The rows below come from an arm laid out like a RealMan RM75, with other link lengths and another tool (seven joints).
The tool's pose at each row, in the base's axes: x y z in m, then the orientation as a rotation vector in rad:
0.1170 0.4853 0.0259 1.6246 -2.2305 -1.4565
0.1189 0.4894 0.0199 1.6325 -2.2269 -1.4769
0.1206 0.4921 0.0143 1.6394 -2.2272 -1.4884
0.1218 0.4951 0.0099 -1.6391 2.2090 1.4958
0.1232 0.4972 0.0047 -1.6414 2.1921 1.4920
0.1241 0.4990 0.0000 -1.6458 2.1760 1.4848
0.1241 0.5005 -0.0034 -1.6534 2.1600 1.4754
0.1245 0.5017 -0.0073 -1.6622 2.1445 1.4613
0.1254 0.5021 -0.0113 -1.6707 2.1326 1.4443
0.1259 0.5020 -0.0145 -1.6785 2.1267 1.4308
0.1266 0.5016 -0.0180 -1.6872 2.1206 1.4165
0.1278 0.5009 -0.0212 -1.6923 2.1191 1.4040
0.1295 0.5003 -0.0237 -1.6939 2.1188 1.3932
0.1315 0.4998 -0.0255 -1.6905 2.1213 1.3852
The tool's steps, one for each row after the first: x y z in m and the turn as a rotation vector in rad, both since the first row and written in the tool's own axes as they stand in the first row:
-0.0011 -0.0054 0.0051 -0.0046 -0.0123 -0.0101
-0.0013 -0.0104 0.0092 -0.0049 -0.0206 -0.0175
-0.0021 -0.0142 0.0130 -0.0077 -0.0313 -0.0289
-0.0018 -0.0187 0.0167 -0.0045 -0.0383 -0.0415
-0.0014 -0.0225 0.0200 0.0004 -0.0434 -0.0548
-0.0009 -0.0248 0.0229 0.0059 -0.0462 -0.0692
-0.0002 -0.0277 0.0257 0.0144 -0.0479 -0.0846
0.0010 -0.0310 0.0278 0.0248 -0.0478 -0.0981
0.0023 -0.0336 0.0293 0.0325 -0.0452 -0.1067
0.0040 -0.0365 0.0306 0.0406 -0.0420 -0.1157
0.0055 -0.0395 0.0314 0.0481 -0.0390 -0.1205
0.0063 -0.0425 0.0316 0.0553 -0.0379 -0.1234
0.0066 -0.0452 0.0312 0.0618 -0.0389 -0.1227

